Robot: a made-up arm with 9 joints. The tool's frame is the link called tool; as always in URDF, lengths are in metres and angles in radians. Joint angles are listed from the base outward.
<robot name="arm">
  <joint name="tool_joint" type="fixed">
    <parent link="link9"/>
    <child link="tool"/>
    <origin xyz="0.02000 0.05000 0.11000" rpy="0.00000 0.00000 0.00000"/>
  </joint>
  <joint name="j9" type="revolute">
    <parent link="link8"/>
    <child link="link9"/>
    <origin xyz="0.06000 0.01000 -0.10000" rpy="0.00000 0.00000 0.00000"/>
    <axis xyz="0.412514 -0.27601 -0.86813"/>
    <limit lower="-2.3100" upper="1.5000"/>
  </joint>
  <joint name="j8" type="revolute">
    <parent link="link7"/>
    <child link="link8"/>
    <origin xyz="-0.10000 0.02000 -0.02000" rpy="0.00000 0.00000 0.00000"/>
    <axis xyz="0 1 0"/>
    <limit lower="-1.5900" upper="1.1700"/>
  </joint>
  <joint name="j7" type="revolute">
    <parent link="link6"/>
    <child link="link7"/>
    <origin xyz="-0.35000 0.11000 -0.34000" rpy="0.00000 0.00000 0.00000"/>
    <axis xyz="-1 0 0"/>
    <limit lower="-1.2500" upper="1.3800"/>
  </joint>
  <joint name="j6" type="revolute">
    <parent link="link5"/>
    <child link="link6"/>
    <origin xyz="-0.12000 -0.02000 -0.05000" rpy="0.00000 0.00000 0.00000"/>
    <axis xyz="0 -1 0"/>
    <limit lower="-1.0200" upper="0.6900"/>
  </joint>
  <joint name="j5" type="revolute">
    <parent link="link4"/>
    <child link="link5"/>
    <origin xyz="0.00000 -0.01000 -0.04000" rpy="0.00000 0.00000 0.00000"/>
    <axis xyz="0 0 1"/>
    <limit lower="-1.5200" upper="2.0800"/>
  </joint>
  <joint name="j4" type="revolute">
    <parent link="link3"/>
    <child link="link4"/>
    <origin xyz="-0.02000 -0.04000 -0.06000" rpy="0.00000 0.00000 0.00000"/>
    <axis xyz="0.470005 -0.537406 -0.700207"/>
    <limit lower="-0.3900" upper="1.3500"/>
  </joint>
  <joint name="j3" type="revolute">
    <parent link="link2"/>
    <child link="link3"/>
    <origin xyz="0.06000 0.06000 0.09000" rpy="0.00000 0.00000 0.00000"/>
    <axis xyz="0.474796 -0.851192 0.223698"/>
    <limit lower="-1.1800" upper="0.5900"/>
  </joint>
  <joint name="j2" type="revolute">
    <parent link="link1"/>
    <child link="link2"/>
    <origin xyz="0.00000 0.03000 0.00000" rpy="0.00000 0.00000 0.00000"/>
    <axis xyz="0 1 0"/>
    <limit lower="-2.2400" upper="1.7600"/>
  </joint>
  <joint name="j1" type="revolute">
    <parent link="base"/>
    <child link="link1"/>
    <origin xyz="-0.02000 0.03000 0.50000" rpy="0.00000 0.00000 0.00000"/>
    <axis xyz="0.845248 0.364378 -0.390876"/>
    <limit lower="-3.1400" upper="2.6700"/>
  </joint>
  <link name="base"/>
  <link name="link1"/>
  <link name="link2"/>
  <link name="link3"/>
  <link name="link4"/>
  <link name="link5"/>
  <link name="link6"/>
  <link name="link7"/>
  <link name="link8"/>
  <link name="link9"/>
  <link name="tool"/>
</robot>
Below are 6 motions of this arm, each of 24 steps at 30 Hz.
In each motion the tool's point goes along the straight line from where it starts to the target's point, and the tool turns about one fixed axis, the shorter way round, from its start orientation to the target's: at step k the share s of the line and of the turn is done. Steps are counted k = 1, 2, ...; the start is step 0. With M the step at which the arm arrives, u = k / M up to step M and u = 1 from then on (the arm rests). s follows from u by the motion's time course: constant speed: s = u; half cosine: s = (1 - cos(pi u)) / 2; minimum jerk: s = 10 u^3 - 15 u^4 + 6 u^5.
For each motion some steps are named. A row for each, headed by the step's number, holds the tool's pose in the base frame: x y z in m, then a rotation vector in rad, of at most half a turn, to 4 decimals.
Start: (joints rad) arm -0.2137 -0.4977 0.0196 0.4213 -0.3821 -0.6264 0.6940 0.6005 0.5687
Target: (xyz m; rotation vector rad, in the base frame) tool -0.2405 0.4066 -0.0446 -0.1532 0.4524 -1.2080
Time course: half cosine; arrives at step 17
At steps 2, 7, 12, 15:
2: -0.2540 0.4972 0.0384 -0.1009 0.2968 -0.9491
7: -0.2494 0.4663 0.0101 -0.1186 0.3495 -1.0376
12: -0.2433 0.4252 -0.0275 -0.1424 0.4202 -1.1549
15: -0.2410 0.4098 -0.0417 -0.1514 0.4469 -1.1990

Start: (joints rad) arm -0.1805 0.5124 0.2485 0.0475 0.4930 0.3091 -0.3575 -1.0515 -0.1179
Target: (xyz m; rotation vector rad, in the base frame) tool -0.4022 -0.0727 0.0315 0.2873 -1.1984 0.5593
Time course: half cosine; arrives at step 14
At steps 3, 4, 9, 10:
3: -0.4956 -0.0243 0.1201 0.5679 -1.0304 0.3353
4: -0.4873 -0.0286 0.1122 0.5437 -1.0463 0.3554
9: -0.4319 -0.0573 0.0597 0.3785 -1.1475 0.4886
10: -0.4219 -0.0625 0.0502 0.3481 -1.1648 0.5124

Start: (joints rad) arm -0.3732 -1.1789 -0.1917 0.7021 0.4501 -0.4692 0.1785 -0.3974 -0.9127
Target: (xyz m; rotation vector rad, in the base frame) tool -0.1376 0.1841 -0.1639 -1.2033 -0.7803 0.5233
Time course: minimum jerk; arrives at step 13
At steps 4, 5, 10, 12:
4: 0.1058 0.1881 -0.1648 -1.1049 -1.1095 0.5724
5: 0.0711 0.1875 -0.1647 -1.1205 -1.0629 0.5659
10: -0.1128 0.1845 -0.1640 -1.1944 -0.8141 0.5287
12: -0.1364 0.1841 -0.1639 -1.2029 -0.7819 0.5236

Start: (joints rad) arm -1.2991 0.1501 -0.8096 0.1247 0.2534 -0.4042 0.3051 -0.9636 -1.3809
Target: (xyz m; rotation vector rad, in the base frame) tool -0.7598 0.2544 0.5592 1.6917 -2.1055 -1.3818
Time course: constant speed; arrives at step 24
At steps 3, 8, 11, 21, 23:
3: -0.7603 -0.0488 0.3583 -2.2463 1.2447 1.1915
8: -0.7601 0.0234 0.4061 -2.1809 1.4853 1.2716
11: -0.7601 0.0667 0.4348 -2.1308 1.6303 1.3167
21: -0.7599 0.2111 0.5305 1.8442 -2.0493 -1.4043
23: -0.7598 0.2400 0.5496 1.7425 -2.0877 -1.3897

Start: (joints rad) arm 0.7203 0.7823 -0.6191 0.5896 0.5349 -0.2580 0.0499 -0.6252 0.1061
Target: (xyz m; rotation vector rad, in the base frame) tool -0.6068 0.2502 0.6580 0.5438 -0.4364 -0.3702
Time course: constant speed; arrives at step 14
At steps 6, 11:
6: -0.4907 0.1515 0.8672 0.5720 0.2684 -0.2322
11: -0.5633 0.2132 0.7364 0.5600 -0.1718 -0.3212

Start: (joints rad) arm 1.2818 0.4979 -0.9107 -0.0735 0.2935 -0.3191 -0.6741 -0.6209 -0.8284
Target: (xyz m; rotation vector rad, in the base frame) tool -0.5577 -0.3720 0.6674 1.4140 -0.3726 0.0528
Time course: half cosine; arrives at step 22
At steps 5, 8, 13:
5: -0.1736 -0.4009 0.9906 1.5376 1.0214 0.5335
8: -0.2480 -0.3953 0.9280 1.5530 0.7452 0.4433
13: -0.4006 -0.3838 0.7996 1.5238 0.1870 0.2533

